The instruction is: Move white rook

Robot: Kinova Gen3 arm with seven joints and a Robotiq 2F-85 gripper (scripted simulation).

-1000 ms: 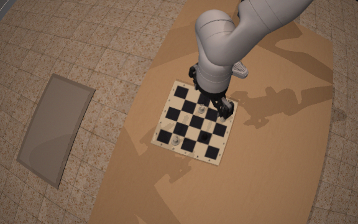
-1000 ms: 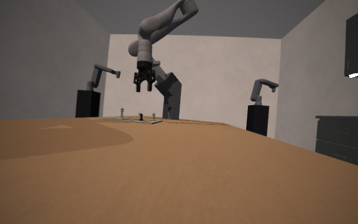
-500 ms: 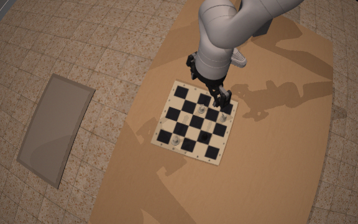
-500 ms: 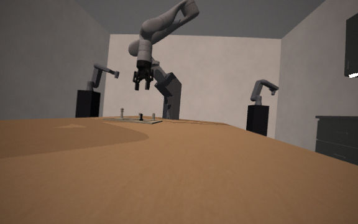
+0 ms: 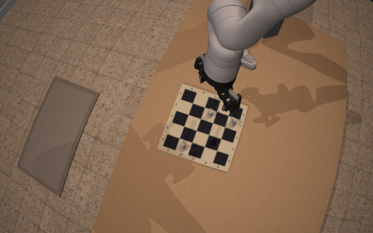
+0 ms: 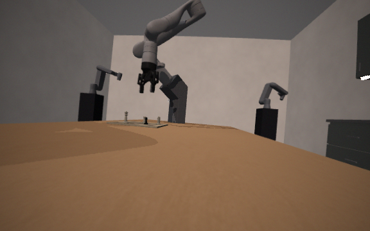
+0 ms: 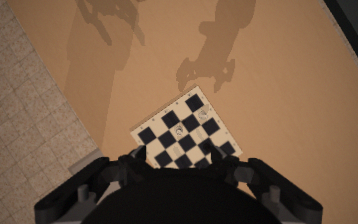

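The chessboard is 16 cm below my hand and 4 cm ahead of it. The rest, counted from my hand: black piece (15 cm below, 8 cm ahead, 3 cm to the left).
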